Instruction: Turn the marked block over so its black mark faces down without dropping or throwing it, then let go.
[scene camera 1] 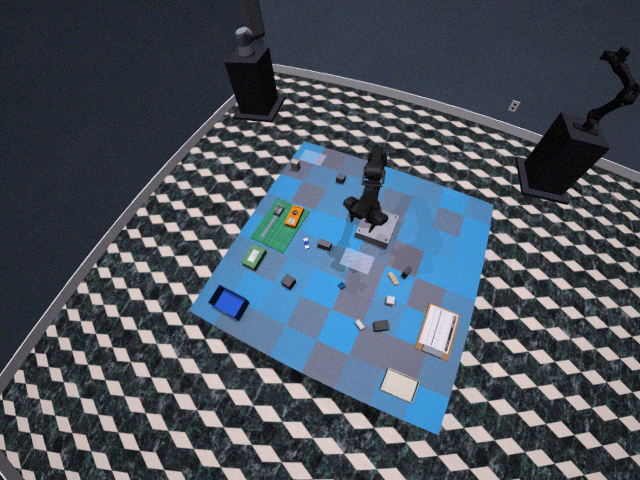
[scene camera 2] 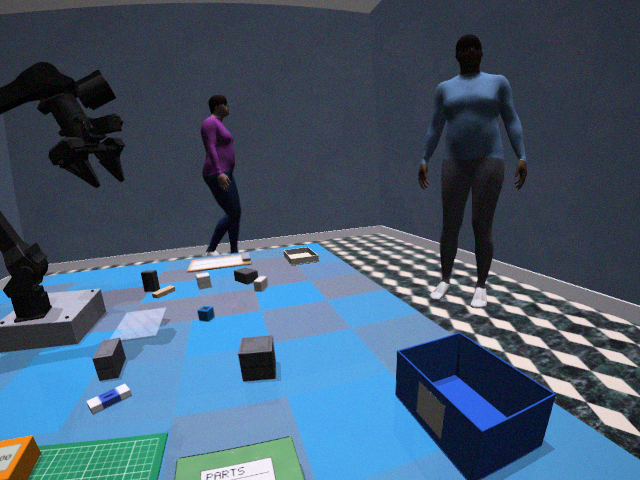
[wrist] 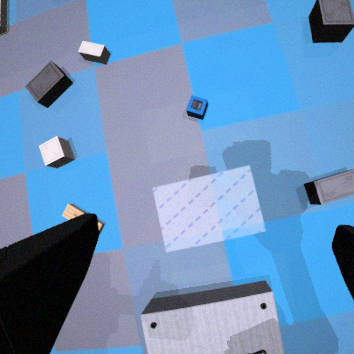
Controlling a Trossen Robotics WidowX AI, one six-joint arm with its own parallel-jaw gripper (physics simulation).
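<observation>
A small blue block rests on the tabletop beyond the pale dashed sheet. A dark square mark shows on its upper face in the wrist view, so I take it for the marked block. Its underside is hidden. My gripper is open and empty, with its fingers wide apart. It hangs high above the table near the arm's base, well away from the blue block and pointing down.
The dashed sheet lies before the grey base. A wooden piece, a white block and several dark blocks surround the blue block. A blue bin stands near a table corner.
</observation>
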